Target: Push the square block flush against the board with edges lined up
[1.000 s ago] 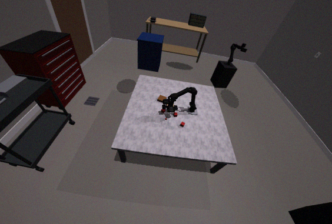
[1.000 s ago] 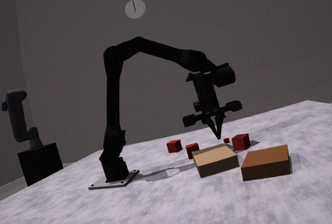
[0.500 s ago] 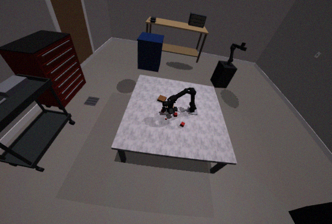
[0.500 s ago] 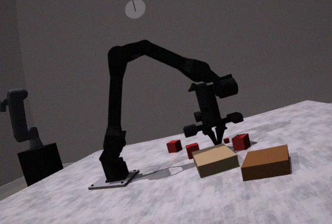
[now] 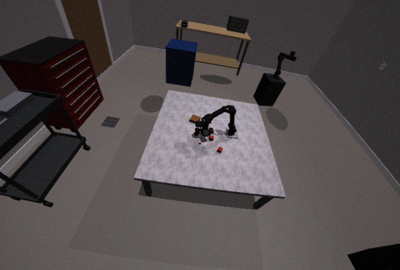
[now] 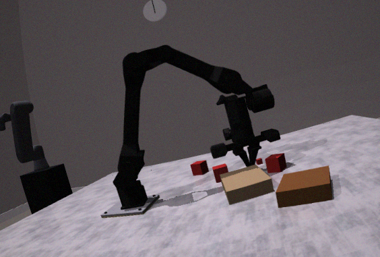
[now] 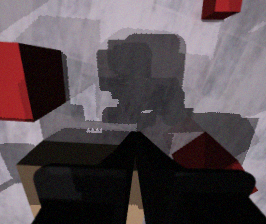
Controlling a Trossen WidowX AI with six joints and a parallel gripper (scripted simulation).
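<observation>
My gripper tip is 9 cm to the left of the tan board, 4 cm past it and 1 cm below it. The rest, counted from my gripper tip: square block (24 cm to the right, 7 cm ahead, 1 cm above).
</observation>
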